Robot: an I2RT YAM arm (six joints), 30 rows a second.
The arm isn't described. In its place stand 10 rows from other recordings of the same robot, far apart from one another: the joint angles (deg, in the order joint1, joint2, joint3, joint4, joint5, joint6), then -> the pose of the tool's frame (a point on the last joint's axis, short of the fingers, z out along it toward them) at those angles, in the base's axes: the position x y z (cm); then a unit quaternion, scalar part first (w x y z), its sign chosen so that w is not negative.
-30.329 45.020 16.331 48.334 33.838 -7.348 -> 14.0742 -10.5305 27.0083 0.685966 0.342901 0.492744 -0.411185
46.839 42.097 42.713 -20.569 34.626 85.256 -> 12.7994 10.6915 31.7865 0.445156 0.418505 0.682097 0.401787
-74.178 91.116 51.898 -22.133 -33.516 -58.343 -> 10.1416 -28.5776 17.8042 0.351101 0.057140 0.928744 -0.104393
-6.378 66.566 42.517 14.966 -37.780 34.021 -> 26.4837 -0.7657 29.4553 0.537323 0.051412 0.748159 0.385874
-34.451 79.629 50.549 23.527 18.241 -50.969 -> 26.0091 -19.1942 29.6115 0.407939 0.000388 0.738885 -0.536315
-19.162 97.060 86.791 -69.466 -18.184 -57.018 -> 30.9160 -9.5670 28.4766 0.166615 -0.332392 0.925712 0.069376
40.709 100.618 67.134 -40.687 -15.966 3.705 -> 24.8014 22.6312 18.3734 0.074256 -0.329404 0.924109 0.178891
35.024 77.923 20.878 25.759 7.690 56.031 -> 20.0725 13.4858 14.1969 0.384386 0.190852 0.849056 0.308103
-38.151 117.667 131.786 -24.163 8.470 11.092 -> 36.8786 -29.6363 44.6220 0.609720 0.361515 0.674951 -0.204917
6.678 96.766 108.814 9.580 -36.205 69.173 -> 36.8694 6.4340 52.3342 0.512913 0.057296 0.589926 0.620987
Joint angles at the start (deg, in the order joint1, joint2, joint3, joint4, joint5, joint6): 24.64 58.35 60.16 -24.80 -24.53 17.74
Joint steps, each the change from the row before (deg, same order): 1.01 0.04 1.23 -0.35 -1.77 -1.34; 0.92 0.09 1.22 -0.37 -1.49 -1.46; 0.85 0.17 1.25 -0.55 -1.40 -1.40; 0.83 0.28 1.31 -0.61 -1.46 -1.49; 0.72 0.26 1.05 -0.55 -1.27 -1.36; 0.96 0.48 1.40 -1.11 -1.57 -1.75; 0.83 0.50 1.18 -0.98 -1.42 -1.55; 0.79 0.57 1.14 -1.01 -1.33 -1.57; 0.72 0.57 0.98 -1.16 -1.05 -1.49
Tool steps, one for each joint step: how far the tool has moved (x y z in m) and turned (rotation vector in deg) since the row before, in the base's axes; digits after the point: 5 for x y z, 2 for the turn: -0.00336 0.00384 0.00675 0.20 -1.47 3.11; -0.00305 0.00337 0.00642 0.04 -1.57 2.79; -0.00283 0.00308 0.00598 -0.03 -1.36 2.60; -0.00257 0.00312 0.00582 -0.07 -1.35 2.65; -0.00221 0.00269 0.00443 -0.12 -1.14 2.31; -0.00264 0.00365 0.00476 -0.36 -1.07 2.94; -0.00203 0.00332 0.00360 -0.32 -0.85 2.61; -0.00165 0.00331 0.00304 -0.37 -0.78 2.49; -0.00134 0.00303 0.00183 -0.54 -0.50 2.13
